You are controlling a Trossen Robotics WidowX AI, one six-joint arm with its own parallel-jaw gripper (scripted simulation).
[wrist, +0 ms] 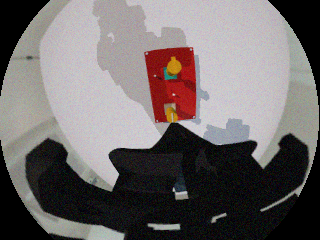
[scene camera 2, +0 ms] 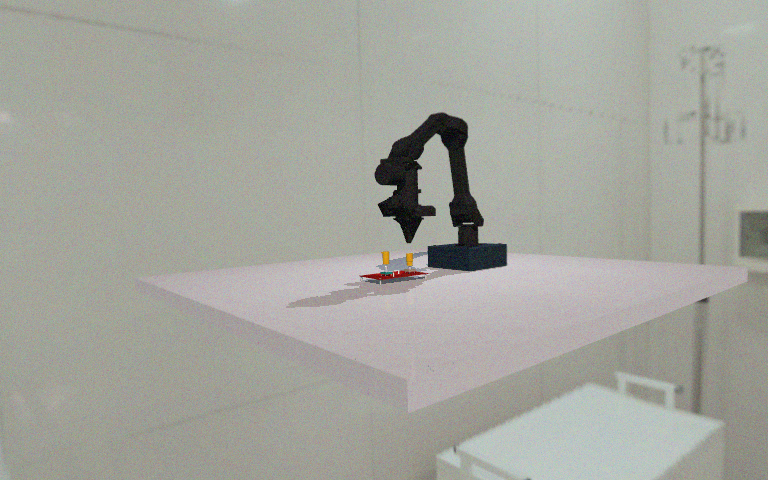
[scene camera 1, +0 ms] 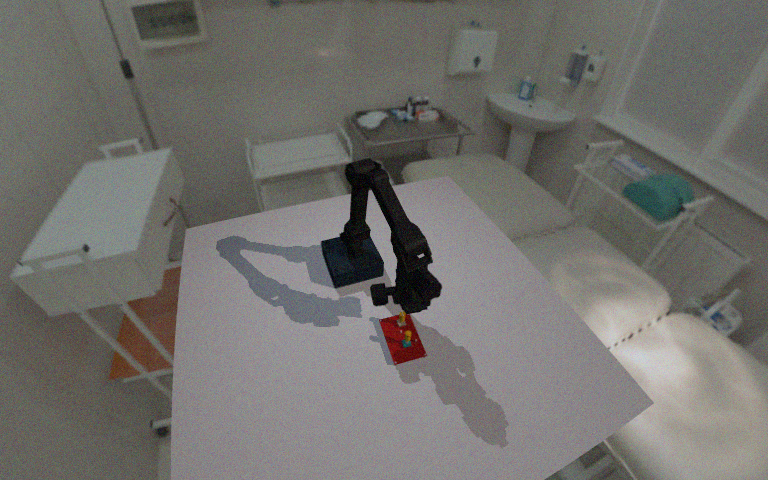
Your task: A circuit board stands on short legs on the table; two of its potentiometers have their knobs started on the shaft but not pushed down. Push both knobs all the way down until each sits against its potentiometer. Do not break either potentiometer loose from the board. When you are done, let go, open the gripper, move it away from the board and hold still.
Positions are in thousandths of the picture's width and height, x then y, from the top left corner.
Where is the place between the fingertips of my gripper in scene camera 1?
525, 643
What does my gripper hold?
Nothing.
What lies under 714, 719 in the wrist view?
My gripper.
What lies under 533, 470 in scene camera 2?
My gripper.
